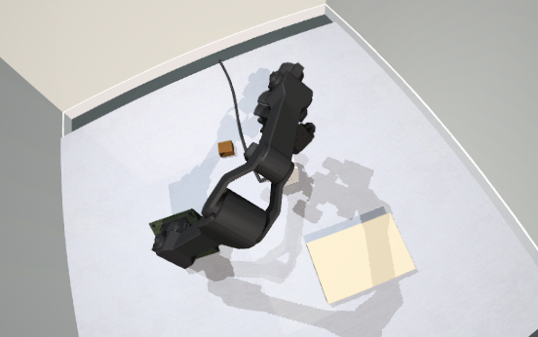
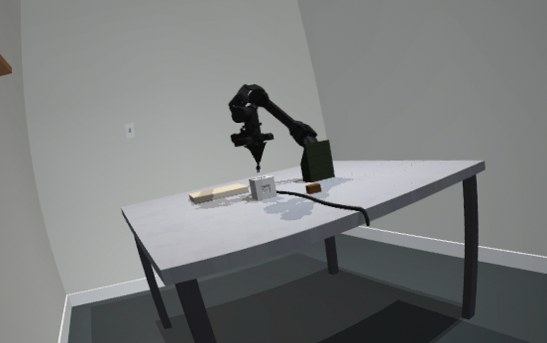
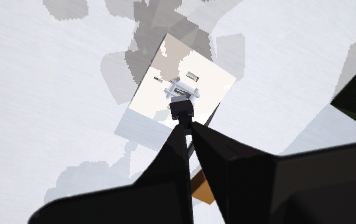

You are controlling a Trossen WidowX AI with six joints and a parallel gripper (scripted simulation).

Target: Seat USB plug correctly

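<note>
My gripper tip is 2 cm above the black USB plug. The rest, counted from my gripper tip: brown block: 14 cm to the left, 14 cm behind, 12 cm below; then flat beige board: 32 cm to the right, 12 cm below, 11 cm ahead.
</note>
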